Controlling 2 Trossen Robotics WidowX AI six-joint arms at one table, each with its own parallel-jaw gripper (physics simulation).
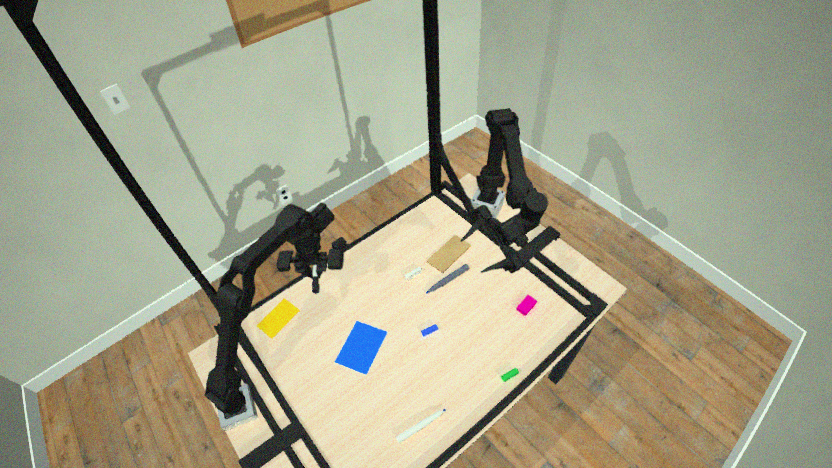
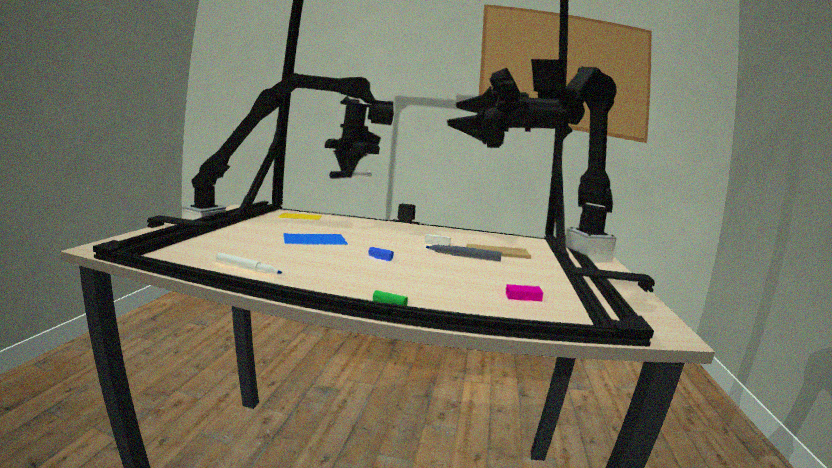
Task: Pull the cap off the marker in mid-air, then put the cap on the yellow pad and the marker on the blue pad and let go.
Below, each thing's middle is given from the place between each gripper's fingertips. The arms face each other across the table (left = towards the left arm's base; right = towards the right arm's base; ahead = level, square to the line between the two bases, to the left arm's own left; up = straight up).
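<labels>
Blue pad [image 1: 358, 352]: 15 cm behind my left hand, 30 cm to the right of it and 30 cm below it. The yellow pad [image 1: 284, 311] is 41 cm behind that same left hand, 43 cm to the right and 30 cm below. As for the tan pad [image 1: 453, 249], my left hand is 20 cm past it, 14 cm to the right of it and 30 cm above it.
Counted from my right hand, the blue pad is 210 mm ahead, 20 mm to the right and 130 mm below; the tan pad is 150 mm ahead, 410 mm to the left and 130 mm below; the yellow pad is 60 mm behind, 150 mm to the right and 130 mm below.
</labels>
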